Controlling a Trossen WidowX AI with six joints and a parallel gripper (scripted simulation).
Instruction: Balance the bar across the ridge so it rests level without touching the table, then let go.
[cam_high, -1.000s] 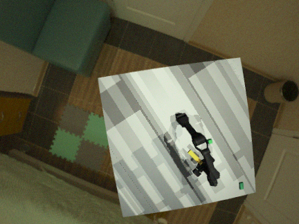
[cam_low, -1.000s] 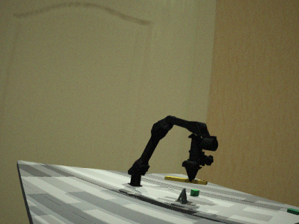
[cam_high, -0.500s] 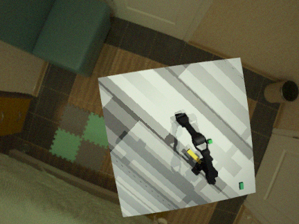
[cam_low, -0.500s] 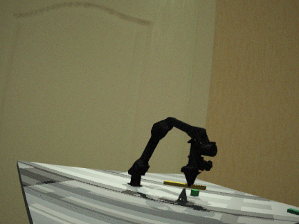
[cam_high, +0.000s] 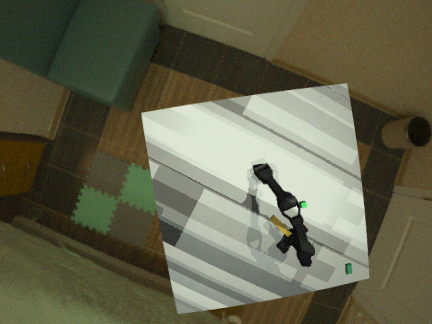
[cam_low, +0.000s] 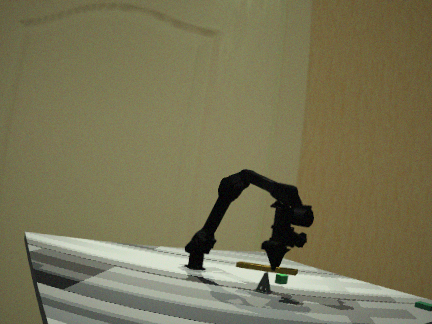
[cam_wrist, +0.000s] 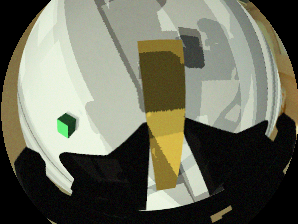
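The yellow bar is 2 cm to the right of my gripper tip and 2 cm behind it. Also, from my gripper tip: small green cube (14 cm to the left, 13 cm behind, 7 cm below).
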